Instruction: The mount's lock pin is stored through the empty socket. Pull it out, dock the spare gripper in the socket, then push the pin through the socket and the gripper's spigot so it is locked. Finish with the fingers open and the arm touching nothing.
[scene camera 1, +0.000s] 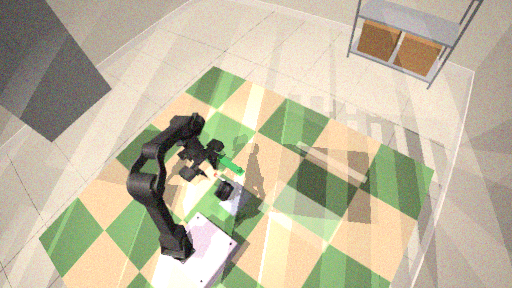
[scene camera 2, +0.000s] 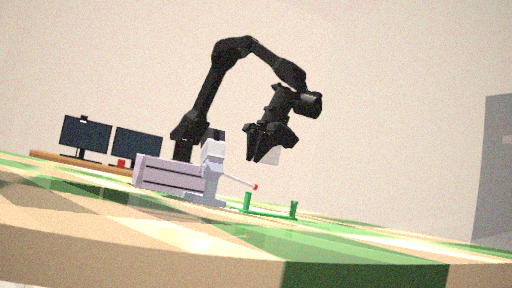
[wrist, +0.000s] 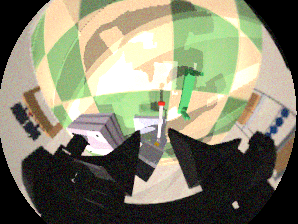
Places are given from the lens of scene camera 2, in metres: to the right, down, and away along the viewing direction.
my gripper (scene camera 2: 251, 161): -0.01, 0.04, 0.93
spare gripper (scene camera 2: 212, 144): -0.10, 0.00, 0.88
